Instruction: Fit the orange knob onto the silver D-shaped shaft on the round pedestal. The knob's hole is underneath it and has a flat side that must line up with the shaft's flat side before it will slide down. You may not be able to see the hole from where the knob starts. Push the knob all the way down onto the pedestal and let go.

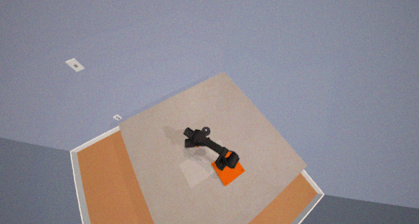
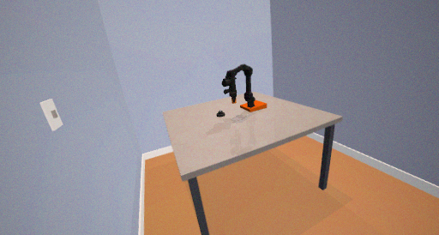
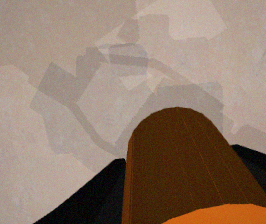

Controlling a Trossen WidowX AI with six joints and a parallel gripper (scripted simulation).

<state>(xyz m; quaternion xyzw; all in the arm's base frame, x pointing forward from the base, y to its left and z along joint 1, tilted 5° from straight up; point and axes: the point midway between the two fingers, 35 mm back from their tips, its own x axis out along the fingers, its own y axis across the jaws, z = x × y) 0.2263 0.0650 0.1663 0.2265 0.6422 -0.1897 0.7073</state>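
Right now my gripper tip is 3 cm below the orange knob. Round my gripper tip: dark round pedestal (15 cm to the right, 12 cm below, 8 cm ahead).
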